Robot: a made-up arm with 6 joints.
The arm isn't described. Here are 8 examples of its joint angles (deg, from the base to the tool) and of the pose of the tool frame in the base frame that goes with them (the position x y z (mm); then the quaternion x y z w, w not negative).
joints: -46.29 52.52 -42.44 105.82 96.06 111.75
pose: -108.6 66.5 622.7 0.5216 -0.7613 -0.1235 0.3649
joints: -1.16 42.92 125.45 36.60 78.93 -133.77
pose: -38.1 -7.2 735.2 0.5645 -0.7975 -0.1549 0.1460
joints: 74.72 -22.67 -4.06 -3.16 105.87 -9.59
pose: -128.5 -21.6 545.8 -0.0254 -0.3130 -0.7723 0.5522
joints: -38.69 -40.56 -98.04 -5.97 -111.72 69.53
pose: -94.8 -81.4 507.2 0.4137 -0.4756 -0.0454 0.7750
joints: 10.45 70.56 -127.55 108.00 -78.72 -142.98
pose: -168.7 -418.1 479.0 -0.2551 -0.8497 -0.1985 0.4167
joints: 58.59 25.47 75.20 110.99 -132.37 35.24
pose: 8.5 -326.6 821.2 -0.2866 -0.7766 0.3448 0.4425
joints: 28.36 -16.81 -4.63 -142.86 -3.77 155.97
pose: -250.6 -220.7 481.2 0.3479 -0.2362 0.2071 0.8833
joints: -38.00 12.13 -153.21 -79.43 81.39 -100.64
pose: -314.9 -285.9 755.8 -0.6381 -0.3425 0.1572 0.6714
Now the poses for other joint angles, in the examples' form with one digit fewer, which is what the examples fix.
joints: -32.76 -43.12 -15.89 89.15 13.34 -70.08
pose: -202 -40 470 0.721 0.004 0.501 0.478
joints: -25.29 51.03 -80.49 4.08 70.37 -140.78
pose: -329 -179 509 -0.635 -0.435 -0.602 0.212
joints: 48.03 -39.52 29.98 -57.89 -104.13 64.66
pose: -13 -192 554 0.215 -0.804 -0.138 0.537
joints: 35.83 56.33 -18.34 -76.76 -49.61 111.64
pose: -98 -20 584 0.776 -0.522 0.155 0.319
